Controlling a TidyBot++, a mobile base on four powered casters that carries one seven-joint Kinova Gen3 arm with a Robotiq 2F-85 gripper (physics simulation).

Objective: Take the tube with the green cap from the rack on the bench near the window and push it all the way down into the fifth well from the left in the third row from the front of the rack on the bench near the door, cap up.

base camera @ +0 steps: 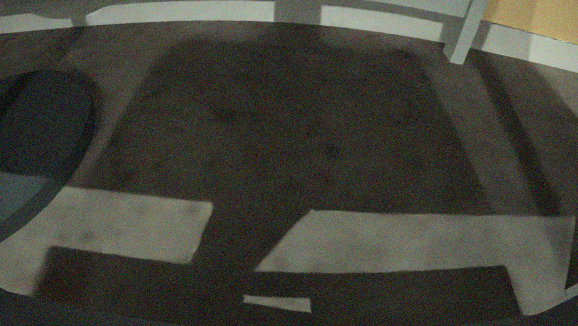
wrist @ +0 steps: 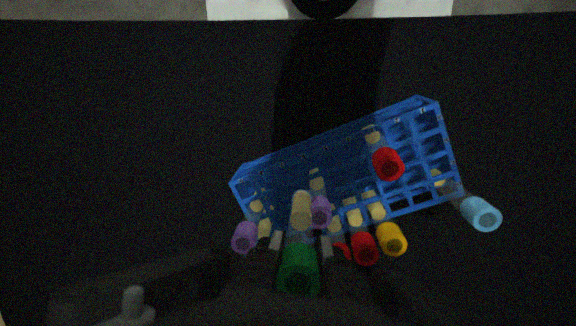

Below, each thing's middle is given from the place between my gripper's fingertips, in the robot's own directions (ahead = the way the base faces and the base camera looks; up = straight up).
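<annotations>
There is the blue rack [wrist: 414,128], and it sits 1 cm ahead of my hand and 3 cm to the left of it, and 14 cm below it.
</annotations>
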